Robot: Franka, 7 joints.
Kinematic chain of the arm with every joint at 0, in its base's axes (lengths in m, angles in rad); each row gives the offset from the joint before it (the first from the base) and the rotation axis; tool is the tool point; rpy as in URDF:
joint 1: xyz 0 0 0.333 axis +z
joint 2: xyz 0 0 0 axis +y
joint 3: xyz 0 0 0.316 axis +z
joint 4: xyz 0.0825 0 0 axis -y
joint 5: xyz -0.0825 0 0.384 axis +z
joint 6: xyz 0 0 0 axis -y
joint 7: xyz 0.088 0 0 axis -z
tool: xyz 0 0 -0.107 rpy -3.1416 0 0
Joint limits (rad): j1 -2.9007..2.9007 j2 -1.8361..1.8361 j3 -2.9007..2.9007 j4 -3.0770..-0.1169 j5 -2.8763..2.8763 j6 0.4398..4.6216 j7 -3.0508..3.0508
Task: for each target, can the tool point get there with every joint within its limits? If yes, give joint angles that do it. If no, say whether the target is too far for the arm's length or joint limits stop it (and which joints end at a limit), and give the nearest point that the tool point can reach.
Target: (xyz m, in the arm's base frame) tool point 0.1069 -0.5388 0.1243
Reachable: yes | joints -0.6776 0.7702 -0.6093 -2.2428 0.3708 3.1739 0.1547
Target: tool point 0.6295 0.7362 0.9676
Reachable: no: too far | nearest point 0.4664 0.5454 0.8031 | short by 0.300 m
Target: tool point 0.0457 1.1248 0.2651
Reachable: no: too far | nearest point 0.0348 0.8556 0.2813 | short by 0.270 m
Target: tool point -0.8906 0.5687 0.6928
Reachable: no: too far | nearest point -0.6845 0.4371 0.6095 | short by 0.258 m
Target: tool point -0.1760 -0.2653 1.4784
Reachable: no: too far | nearest point -0.1270 -0.1914 1.1596 | short by 0.331 m
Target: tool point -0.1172 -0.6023 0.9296
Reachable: yes | joints 1.7498 -0.8539 1.1884 -0.4601 2.0114 2.3387 -2.1566
